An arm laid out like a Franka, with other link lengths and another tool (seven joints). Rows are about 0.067 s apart.
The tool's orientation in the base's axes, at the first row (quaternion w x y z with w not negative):
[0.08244, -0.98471, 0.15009, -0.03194]
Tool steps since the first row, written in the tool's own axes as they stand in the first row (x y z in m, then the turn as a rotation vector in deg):
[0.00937, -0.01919, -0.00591, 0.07, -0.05, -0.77]
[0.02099, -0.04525, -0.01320, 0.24, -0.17, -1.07]
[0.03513, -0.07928, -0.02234, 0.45, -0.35, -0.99]
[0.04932, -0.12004, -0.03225, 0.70, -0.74, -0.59]
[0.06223, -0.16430, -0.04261, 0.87, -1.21, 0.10]
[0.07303, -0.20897, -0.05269, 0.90, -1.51, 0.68]
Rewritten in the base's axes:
[0.01398, 0.01434, 0.00947, 0.01, -0.09, 0.77]
[0.03198, 0.03426, 0.02158, 0.18, -0.08, 1.09]
[0.05453, 0.06065, 0.03696, 0.44, 0.04, 1.05]
[0.07902, 0.09323, 0.05427, 0.83, 0.40, 0.73]
[0.10326, 0.12943, 0.07257, 1.19, 0.89, 0.14]
[0.12564, 0.16669, 0.09058, 1.36, 1.25, -0.38]

